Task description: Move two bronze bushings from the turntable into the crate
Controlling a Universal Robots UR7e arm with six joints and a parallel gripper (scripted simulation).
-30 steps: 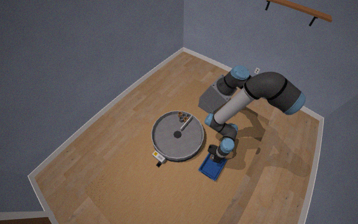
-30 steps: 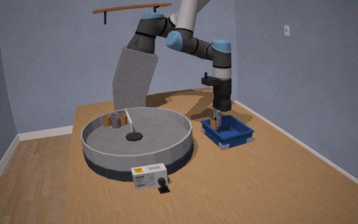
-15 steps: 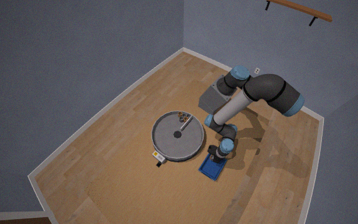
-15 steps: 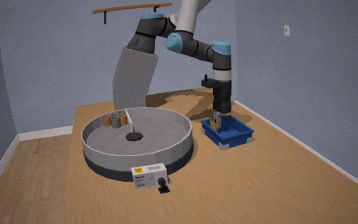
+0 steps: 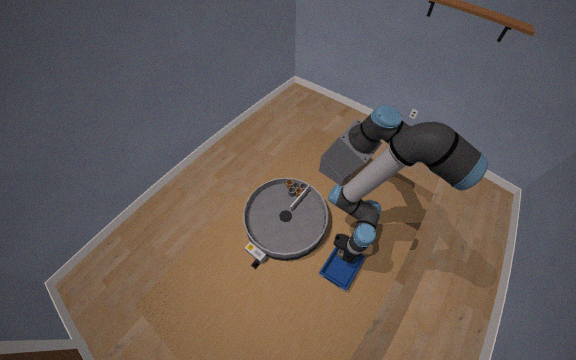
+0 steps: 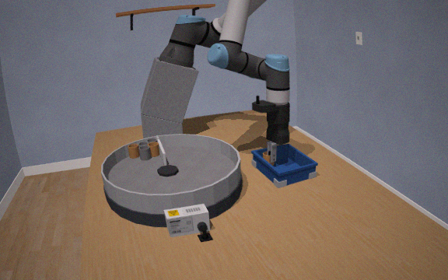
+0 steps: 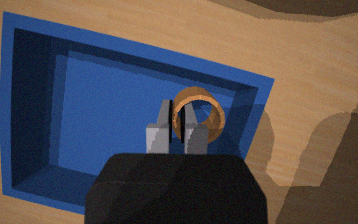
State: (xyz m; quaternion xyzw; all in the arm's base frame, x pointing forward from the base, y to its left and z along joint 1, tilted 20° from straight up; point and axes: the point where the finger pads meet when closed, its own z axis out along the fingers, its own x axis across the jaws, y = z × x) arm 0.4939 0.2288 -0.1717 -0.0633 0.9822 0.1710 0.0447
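The blue crate lies 40 mm ahead of my hand, 20 mm to the left of it and 20 mm below it. The rest, counted from my hand: grey turntable (40 mm behind, 330 mm to the right, 10 mm above).
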